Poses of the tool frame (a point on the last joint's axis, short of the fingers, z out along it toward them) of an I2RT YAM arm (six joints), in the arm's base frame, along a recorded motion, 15 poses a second.
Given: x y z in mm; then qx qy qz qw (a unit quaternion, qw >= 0).
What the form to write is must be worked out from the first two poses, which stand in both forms.
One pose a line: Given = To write
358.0, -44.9, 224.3, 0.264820, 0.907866, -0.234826, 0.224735 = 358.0, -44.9, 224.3, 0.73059, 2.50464, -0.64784
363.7, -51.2, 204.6, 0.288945, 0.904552, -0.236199, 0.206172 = 363.7, -51.2, 204.6, 0.80504, 2.52020, -0.65808
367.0, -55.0, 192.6, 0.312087, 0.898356, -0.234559, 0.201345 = 367.0, -55.0, 192.6, 0.87176, 2.50941, -0.65520
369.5, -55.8, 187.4, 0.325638, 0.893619, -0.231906, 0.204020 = 369.5, -55.8, 187.4, 0.90831, 2.49260, -0.64686
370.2, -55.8, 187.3, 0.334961, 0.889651, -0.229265, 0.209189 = 370.2, -55.8, 187.3, 0.93174, 2.47469, -0.63773
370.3, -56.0, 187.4, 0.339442, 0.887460, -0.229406, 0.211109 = 370.3, -56.0, 187.4, 0.94324, 2.46607, -0.63747
